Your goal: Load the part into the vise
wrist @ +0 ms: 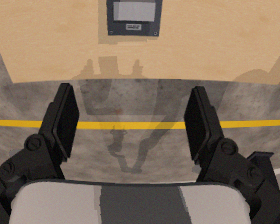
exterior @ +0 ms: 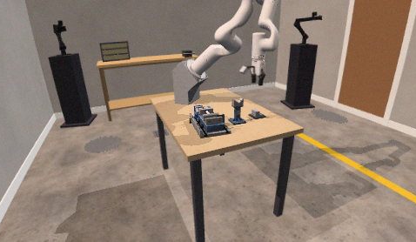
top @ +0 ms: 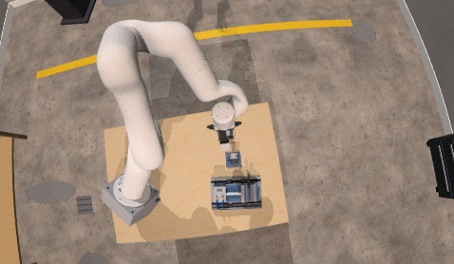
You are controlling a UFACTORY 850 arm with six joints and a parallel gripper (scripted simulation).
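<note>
The part is 220 mm below my hand and 10 mm to the left of it. Also, from my hand: white cylinder rod 350 mm to the right, 170 mm below, 80 mm ahead; work stop 290 mm to the right, 160 mm ahead, 150 mm below; grey vise jaw 340 mm to the right, 170 mm below, 130 mm ahead.
</note>
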